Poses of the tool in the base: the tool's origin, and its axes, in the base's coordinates. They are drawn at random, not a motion.
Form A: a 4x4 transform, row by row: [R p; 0 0 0 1], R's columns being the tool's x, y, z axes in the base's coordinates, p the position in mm. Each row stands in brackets.
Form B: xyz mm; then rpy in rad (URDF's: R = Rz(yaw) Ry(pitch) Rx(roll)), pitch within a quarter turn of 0, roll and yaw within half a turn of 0. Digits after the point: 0 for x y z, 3 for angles.
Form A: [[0.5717, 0.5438, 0.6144, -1], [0.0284, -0.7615, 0.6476, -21], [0.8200, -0.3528, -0.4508, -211], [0, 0, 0, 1]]
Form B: -1, -21, -211, -2.478, -0.961, 0.050
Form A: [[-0.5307, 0.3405, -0.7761, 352], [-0.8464, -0.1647, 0.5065, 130], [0.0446, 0.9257, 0.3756, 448], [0, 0, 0, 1]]
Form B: 352, 130, 448, 1.185, -0.045, -2.131
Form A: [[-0.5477, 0.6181, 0.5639, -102], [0.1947, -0.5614, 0.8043, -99], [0.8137, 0.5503, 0.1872, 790], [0, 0, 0, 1]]
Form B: -102, -99, 790, 1.243, -0.951, 2.800
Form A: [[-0.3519, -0.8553, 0.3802, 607], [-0.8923, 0.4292, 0.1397, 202], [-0.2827, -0.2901, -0.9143, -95], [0, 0, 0, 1]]
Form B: 607, 202, -95, -2.834, 0.287, -1.946
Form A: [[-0.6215, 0.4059, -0.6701, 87], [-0.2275, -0.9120, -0.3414, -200], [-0.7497, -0.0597, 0.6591, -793], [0, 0, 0, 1]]
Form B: 87, -200, -793, -0.090, 0.848, -2.791
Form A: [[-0.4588, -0.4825, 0.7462, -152], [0.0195, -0.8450, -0.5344, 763], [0.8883, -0.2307, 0.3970, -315], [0, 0, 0, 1]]
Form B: -152, 763, -315, -0.526, -1.094, 3.099
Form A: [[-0.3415, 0.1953, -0.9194, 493], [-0.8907, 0.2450, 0.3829, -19], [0.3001, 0.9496, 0.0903, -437], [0, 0, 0, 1]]
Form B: 493, -19, -437, 1.476, -0.305, -1.937
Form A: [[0.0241, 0.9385, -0.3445, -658], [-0.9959, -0.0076, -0.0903, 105], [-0.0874, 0.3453, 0.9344, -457], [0, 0, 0, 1]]
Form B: -658, 105, -457, 0.354, 0.087, -1.547
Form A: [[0.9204, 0.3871, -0.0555, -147], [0.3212, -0.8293, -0.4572, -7], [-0.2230, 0.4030, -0.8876, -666], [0, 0, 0, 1]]
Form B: -147, -7, -666, 2.715, 0.225, 0.336
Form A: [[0.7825, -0.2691, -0.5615, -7], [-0.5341, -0.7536, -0.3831, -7], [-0.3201, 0.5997, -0.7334, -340], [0, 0, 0, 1]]
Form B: -7, -7, -340, 2.456, 0.326, -0.599
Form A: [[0.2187, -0.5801, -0.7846, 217], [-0.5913, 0.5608, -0.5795, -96], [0.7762, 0.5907, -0.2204, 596], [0, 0, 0, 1]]
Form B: 217, -96, 596, 1.928, -0.889, -1.217
